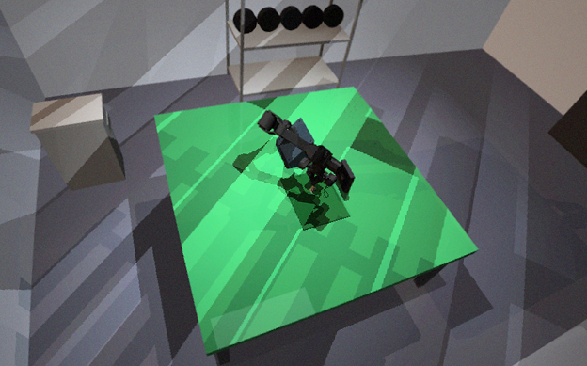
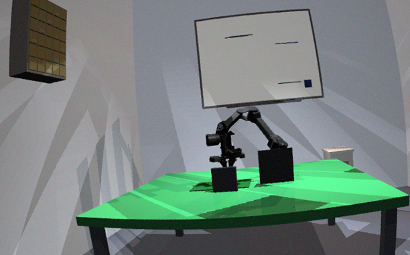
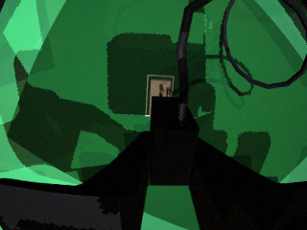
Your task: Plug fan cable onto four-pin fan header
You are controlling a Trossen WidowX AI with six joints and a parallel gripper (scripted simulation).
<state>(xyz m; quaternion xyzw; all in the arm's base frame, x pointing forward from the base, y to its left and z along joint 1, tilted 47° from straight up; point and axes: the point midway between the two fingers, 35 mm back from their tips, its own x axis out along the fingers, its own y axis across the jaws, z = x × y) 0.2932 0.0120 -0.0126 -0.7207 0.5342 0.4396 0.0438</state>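
Now: gripper tip 80 mm above the dark green board and 40 mm short of it. Also, from my gripper tip: fan plug 10 mm above; then black fan 160 mm to the left, 10 mm behind.
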